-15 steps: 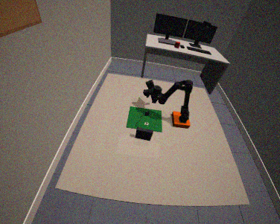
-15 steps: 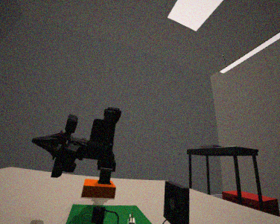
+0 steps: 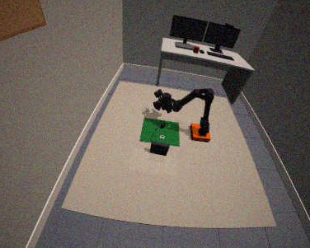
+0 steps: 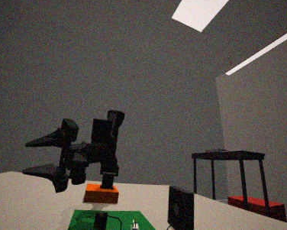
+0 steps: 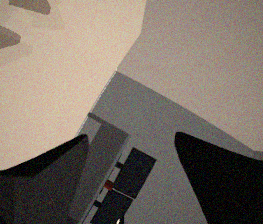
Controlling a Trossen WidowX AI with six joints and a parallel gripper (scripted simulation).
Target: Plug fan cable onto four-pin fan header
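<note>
My gripper tip is now 24 cm to the right of the green board, 18 cm above it and 6 cm past it. Round my gripper tip: white four-pin header: 30 cm to the left, 17 cm below, 8 cm behind; then black fan: 43 cm to the left, 11 cm below, 6 cm behind.
</note>
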